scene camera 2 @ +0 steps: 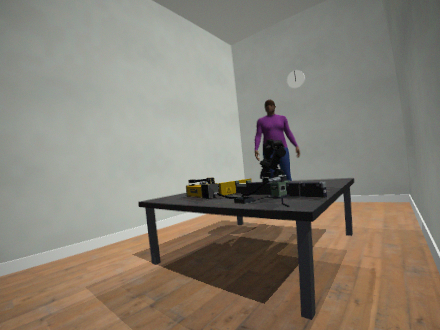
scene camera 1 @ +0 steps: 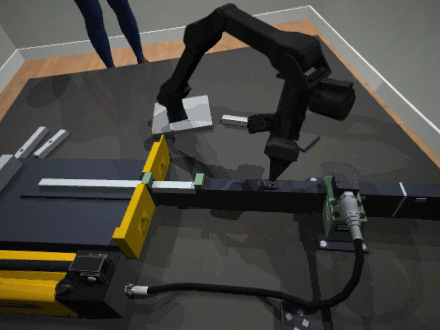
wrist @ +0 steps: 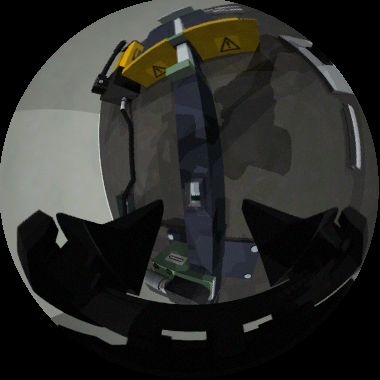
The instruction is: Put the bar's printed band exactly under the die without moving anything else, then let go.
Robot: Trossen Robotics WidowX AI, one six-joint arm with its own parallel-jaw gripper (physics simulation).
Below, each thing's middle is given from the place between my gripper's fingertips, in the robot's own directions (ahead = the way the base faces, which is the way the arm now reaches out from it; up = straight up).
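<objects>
Relative to the black cable (scene camera 1: 294, 306), my gripper sits 4 cm above, 13 cm to the left of and 23 cm short of it.
</objects>
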